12 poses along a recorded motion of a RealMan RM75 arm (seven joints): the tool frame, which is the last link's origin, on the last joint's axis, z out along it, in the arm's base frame.
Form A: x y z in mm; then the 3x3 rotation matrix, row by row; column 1 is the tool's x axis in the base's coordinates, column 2 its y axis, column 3 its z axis. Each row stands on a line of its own.
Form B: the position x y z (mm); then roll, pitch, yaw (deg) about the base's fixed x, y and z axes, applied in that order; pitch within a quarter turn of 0, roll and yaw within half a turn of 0. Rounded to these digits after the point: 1 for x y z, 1 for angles.
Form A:
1:
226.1 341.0 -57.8
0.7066 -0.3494 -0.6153
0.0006 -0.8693 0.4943
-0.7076 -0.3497 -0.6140
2:
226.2 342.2 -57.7
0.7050 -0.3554 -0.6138
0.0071 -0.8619 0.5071
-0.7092 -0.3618 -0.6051
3:
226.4 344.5 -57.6
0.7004 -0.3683 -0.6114
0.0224 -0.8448 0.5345
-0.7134 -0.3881 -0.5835
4:
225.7 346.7 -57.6
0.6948 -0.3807 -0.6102
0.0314 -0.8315 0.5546
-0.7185 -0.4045 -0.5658
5:
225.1 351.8 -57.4
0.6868 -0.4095 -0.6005
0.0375 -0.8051 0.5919
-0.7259 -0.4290 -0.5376
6:
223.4 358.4 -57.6
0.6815 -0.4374 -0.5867
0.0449 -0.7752 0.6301
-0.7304 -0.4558 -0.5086
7:
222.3 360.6 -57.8
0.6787 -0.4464 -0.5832
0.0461 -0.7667 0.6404
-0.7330 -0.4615 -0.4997
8:
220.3 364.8 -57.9
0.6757 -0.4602 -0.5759
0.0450 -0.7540 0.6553
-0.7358 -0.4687 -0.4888
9:
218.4 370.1 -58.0
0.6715 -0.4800 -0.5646
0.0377 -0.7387 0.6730
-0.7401 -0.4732 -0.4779
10:
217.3 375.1 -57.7
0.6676 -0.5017 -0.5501
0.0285 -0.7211 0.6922
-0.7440 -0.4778 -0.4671
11:
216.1 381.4 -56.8
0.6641 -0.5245 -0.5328
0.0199 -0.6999 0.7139
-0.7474 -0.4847 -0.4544
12:
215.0 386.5 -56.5
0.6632 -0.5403 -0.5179
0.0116 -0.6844 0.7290
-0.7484 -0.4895 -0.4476
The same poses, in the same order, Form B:
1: 226.1 341.0 -57.8 -150.3 45.0 0.1
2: 226.2 342.2 -57.7 -149.1 45.2 0.6
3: 226.4 344.5 -57.6 -146.4 45.5 1.8
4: 225.7 346.7 -57.6 -144.4 45.9 2.6
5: 225.1 351.8 -57.4 -141.4 46.5 3.1
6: 223.4 358.4 -57.6 -138.1 46.9 3.8
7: 222.3 360.6 -57.8 -137.3 47.1 3.9
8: 220.3 364.8 -57.9 -136.2 47.4 3.8
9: 218.4 370.1 -58.0 -135.3 47.7 3.2
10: 217.3 375.1 -57.7 -134.4 48.1 2.4
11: 216.1 381.4 -56.8 -133.2 48.4 1.7
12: 215.0 386.5 -56.5 -132.4 48.4 1.0
